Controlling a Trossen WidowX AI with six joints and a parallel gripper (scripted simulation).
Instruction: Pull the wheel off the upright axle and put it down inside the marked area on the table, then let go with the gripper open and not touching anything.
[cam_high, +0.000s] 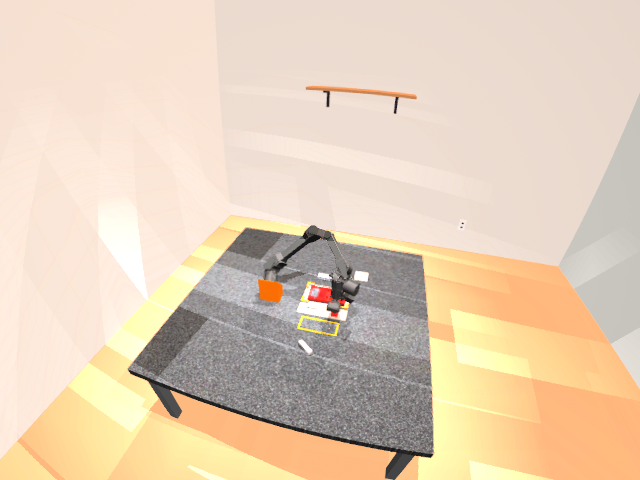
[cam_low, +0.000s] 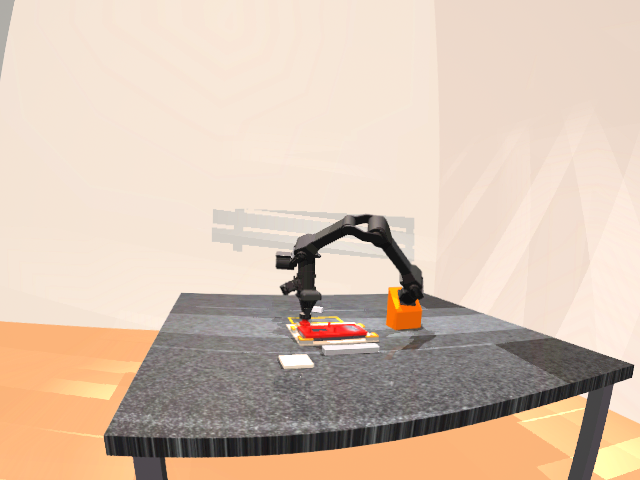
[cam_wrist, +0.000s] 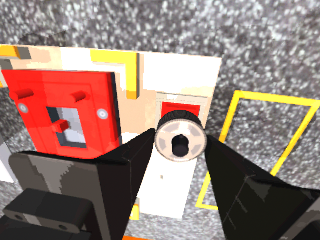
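My gripper tip is right at the black wheel. From my gripper tip the other things lie so: cream block 80 mm ahead, 350 mm to the left, 40 mm below; then white flat bar 90 mm behind, 270 mm to the left, 30 mm below.
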